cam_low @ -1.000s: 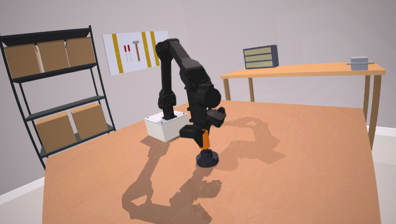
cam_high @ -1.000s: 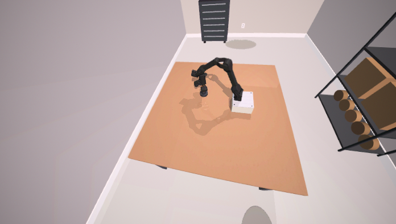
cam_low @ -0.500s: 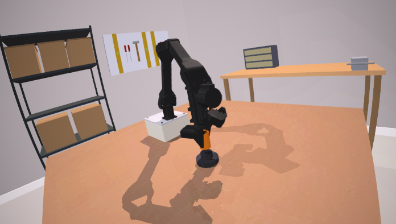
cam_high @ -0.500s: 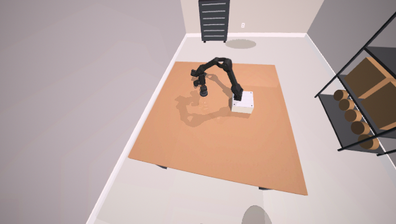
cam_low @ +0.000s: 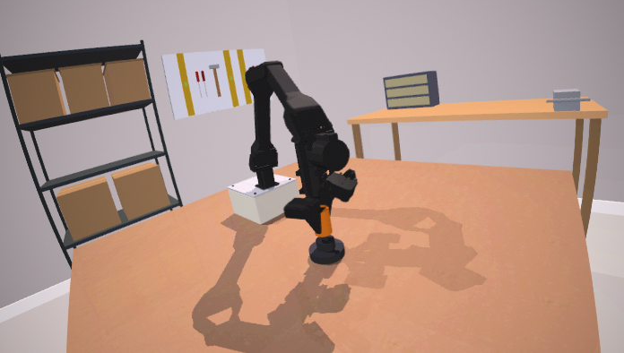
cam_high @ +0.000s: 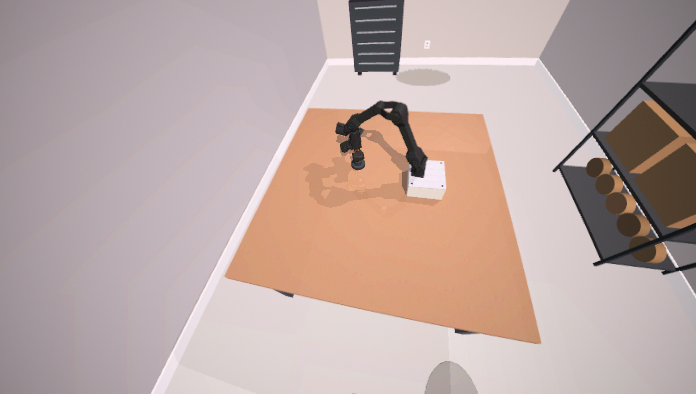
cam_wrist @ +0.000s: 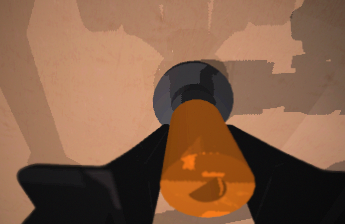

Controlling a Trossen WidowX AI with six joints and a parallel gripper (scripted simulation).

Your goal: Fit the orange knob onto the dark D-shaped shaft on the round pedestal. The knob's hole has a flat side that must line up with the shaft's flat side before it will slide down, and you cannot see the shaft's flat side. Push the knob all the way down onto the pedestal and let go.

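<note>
My gripper tip is now 20 mm below the orange knob. Also, from my gripper tip: dark round pedestal: 40 mm below.
</note>
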